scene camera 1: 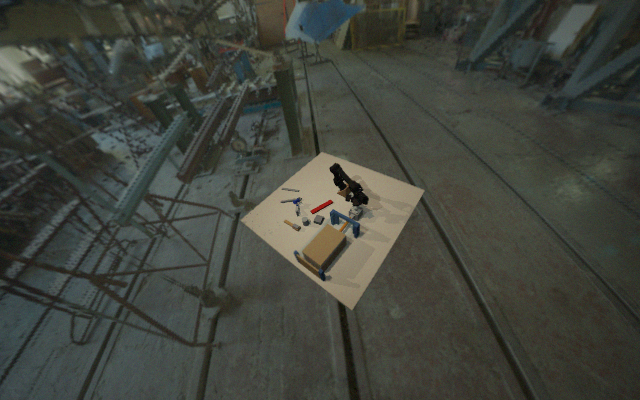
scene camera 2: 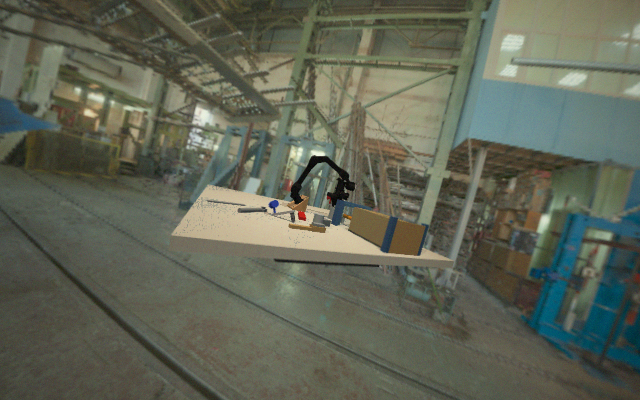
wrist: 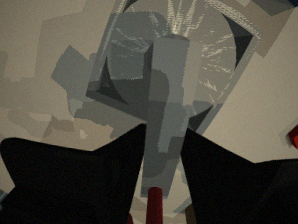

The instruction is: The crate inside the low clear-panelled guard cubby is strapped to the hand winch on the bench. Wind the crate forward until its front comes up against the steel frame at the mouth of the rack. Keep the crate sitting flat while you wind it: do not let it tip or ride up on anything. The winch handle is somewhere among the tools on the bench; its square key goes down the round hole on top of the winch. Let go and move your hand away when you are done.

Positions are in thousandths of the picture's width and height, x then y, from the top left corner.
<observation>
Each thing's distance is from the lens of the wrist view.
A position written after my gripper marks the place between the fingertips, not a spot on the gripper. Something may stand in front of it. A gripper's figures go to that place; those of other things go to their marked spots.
my gripper (wrist: 545,587): 10 cm
grey winch (wrist: 404,342): 9 cm
</observation>
